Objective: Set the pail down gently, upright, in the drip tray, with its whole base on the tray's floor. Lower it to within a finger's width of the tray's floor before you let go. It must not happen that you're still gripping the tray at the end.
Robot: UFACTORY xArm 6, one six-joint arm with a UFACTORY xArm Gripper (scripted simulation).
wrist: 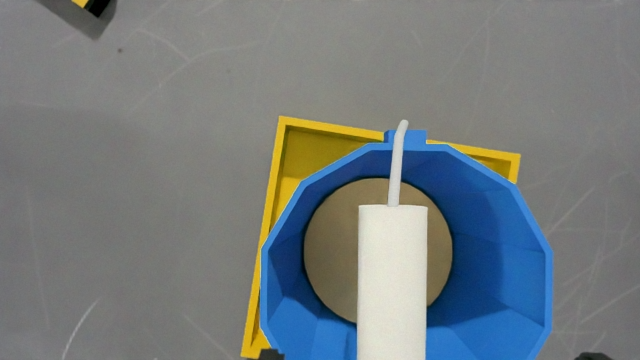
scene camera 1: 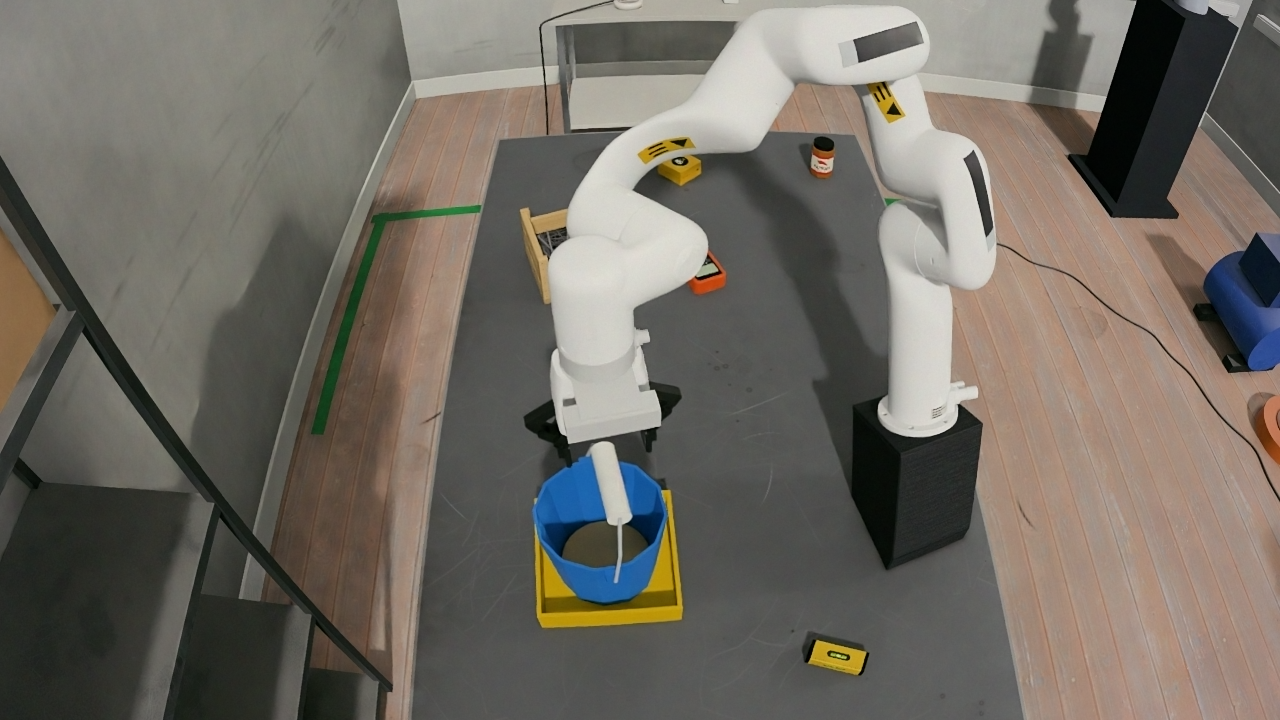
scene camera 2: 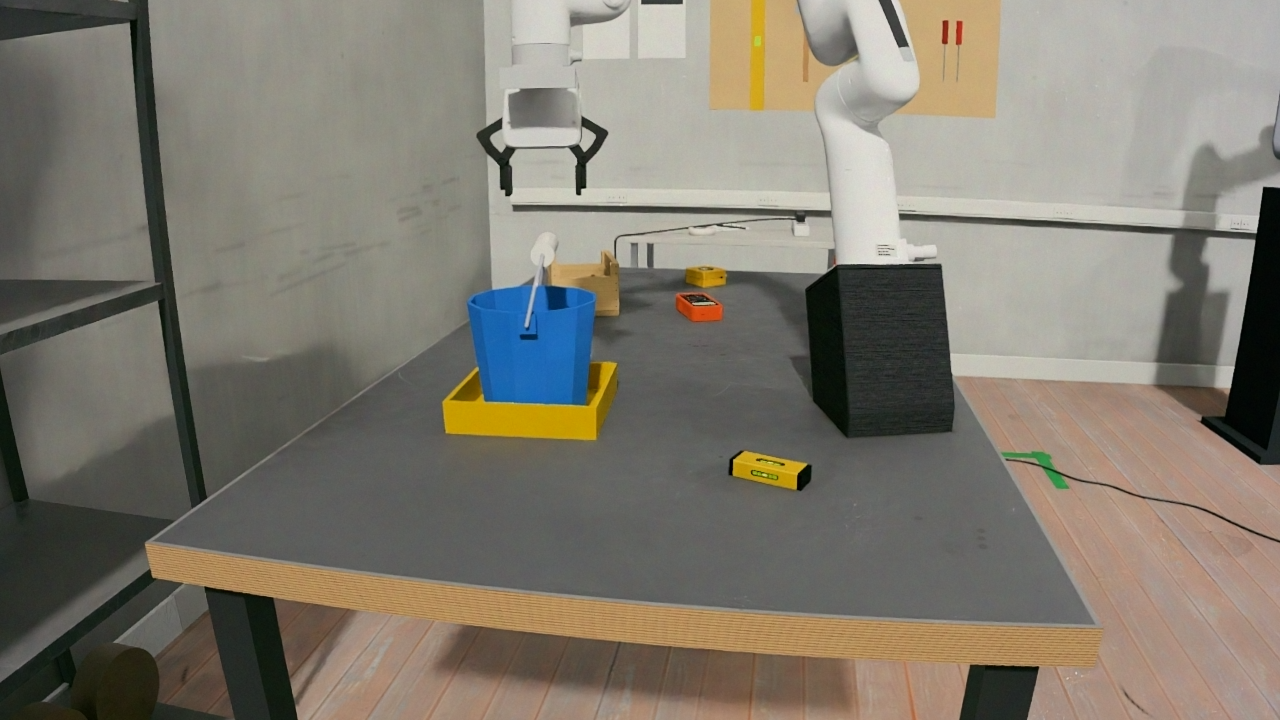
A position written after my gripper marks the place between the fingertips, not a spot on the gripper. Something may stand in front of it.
In view: my gripper [scene camera 2: 543, 195], a yellow drip tray [scene camera 2: 469, 414], a blue pail [scene camera 1: 569, 515] and an orange multimeter [scene camera 2: 696, 308].
The yellow drip tray is seen too in the wrist view [wrist: 302, 148] and in scene camera 1 [scene camera 1: 661, 601]. The blue pail is seen too in scene camera 2 [scene camera 2: 548, 363]. My gripper is seen too in scene camera 1 [scene camera 1: 607, 450]. The wrist view does not show the orange multimeter: it is out of frame.
